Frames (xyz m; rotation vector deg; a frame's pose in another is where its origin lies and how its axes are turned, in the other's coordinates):
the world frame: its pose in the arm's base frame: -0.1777 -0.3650 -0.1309 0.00 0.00 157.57
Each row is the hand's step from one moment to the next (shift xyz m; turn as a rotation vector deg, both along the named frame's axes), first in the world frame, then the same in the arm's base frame.
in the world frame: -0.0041 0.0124 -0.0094 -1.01 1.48 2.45
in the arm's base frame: -0.0009 -0.0130 -0.0094 0.37 -1.75 2.45
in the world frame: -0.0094 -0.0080 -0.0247 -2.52 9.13 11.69
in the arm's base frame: 0.0117 0.0038 -0.0247 -1.15 -9.40 11.69
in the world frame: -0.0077 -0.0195 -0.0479 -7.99 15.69 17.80
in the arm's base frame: 0.0146 0.0151 -0.0479 1.40 -17.55 17.80
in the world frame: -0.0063 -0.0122 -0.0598 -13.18 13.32 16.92
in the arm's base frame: 0.0105 0.0089 -0.0598 7.10 -17.34 16.92
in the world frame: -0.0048 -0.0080 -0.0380 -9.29 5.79 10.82
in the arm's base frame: 0.0075 0.0056 -0.0380 6.38 -8.90 10.82
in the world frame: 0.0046 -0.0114 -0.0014 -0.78 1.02 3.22
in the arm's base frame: 0.0001 0.0123 -0.0014 0.33 -1.24 3.22
